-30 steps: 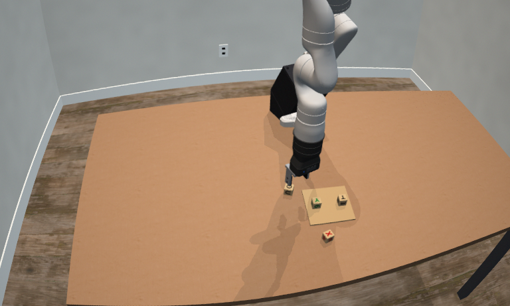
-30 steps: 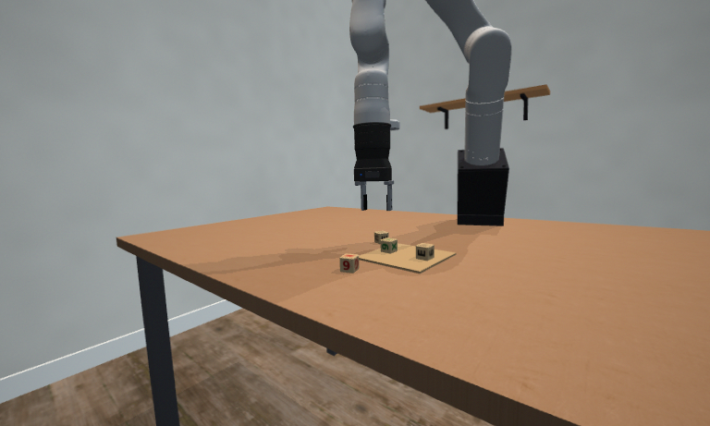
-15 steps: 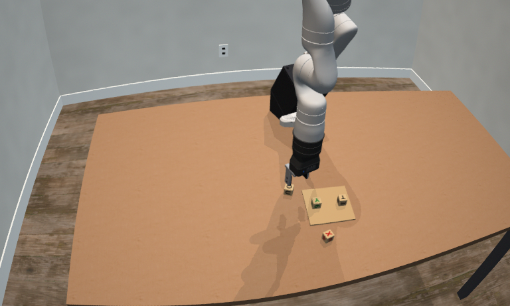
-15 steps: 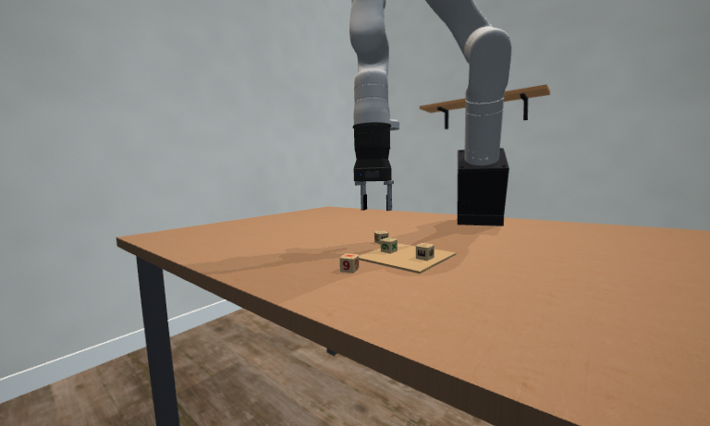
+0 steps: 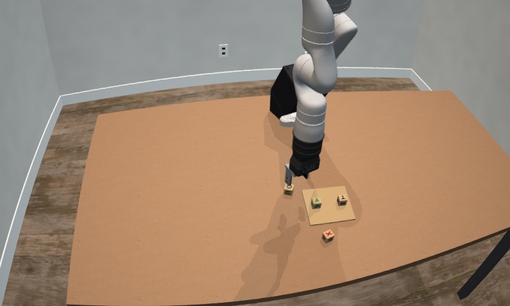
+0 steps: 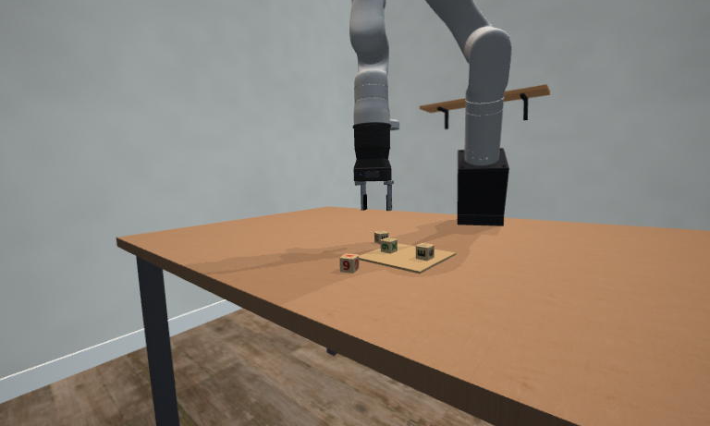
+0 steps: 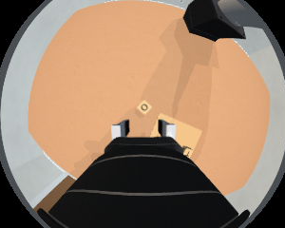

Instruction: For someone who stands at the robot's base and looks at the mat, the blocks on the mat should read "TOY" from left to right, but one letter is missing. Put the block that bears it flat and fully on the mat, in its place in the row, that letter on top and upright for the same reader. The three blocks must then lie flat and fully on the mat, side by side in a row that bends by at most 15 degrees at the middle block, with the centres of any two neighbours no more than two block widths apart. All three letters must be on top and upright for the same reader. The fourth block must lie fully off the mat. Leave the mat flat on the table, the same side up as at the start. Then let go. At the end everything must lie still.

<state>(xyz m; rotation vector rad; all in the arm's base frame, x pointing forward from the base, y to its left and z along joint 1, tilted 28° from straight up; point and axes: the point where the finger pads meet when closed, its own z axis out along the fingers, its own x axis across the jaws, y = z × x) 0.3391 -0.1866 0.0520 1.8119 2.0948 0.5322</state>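
Right now my hand is 3 cm past the O block and 9 cm above it. Round my hand: tan mat: 6 cm ahead, 9 cm to the left, 10 cm below.
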